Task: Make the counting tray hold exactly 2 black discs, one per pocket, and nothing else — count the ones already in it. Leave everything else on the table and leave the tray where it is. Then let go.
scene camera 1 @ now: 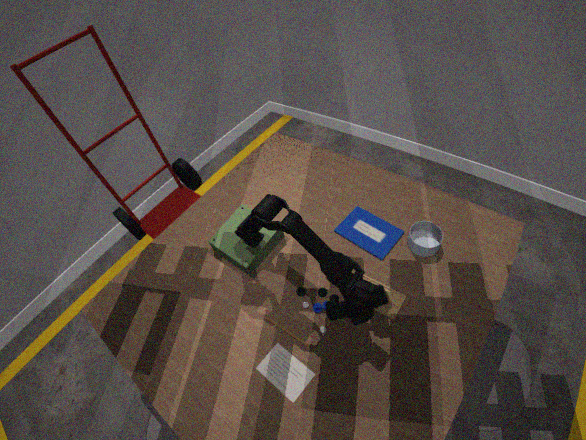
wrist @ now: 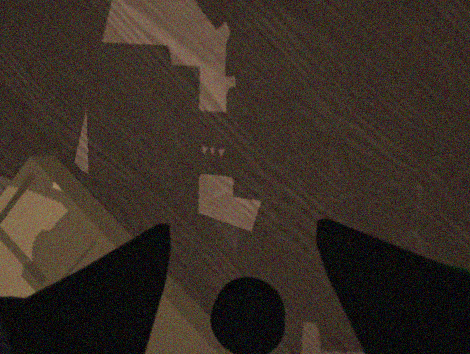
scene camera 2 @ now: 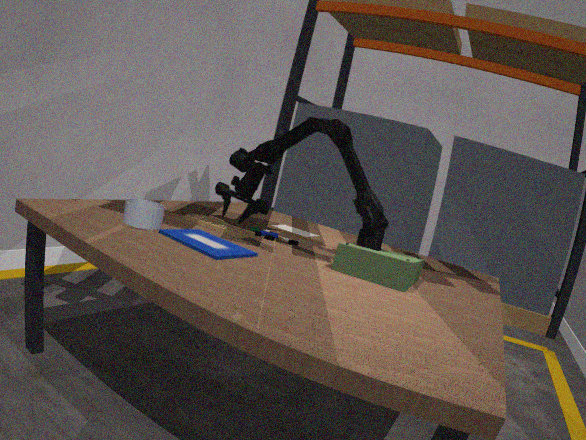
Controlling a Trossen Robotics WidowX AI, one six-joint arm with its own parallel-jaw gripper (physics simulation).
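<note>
My gripper (scene camera 1: 348, 311) (scene camera 2: 232, 219) (wrist: 244, 232) is open with its fingers wide apart, pointing down above the table beside the tray's edge. A round black shape low between the fingers in the wrist view looks like part of the gripper. The tan wooden counting tray (scene camera 1: 397, 301) (wrist: 95, 215) is partly hidden by the gripper in scene camera 1. At the left of the wrist view, part of it shows tan pockets crossed by shadow; the rest is hidden or cut off. Two black discs (scene camera 1: 301, 291) (scene camera 1: 322, 292) lie on the table on the base side of the gripper.
A blue disc (scene camera 1: 318, 308) (scene camera 2: 269, 234) and two white pieces (scene camera 1: 305, 304) (scene camera 1: 322, 329) lie near the black discs. A thin stick (scene camera 1: 290, 331), a paper sheet (scene camera 1: 302, 374) (scene camera 2: 295, 230), a blue booklet (scene camera 1: 350, 227) (scene camera 2: 170, 234), a grey bowl (scene camera 1: 425, 245) (scene camera 2: 144, 215) and the green base (scene camera 1: 230, 245) (scene camera 2: 377, 267) stand around.
</note>
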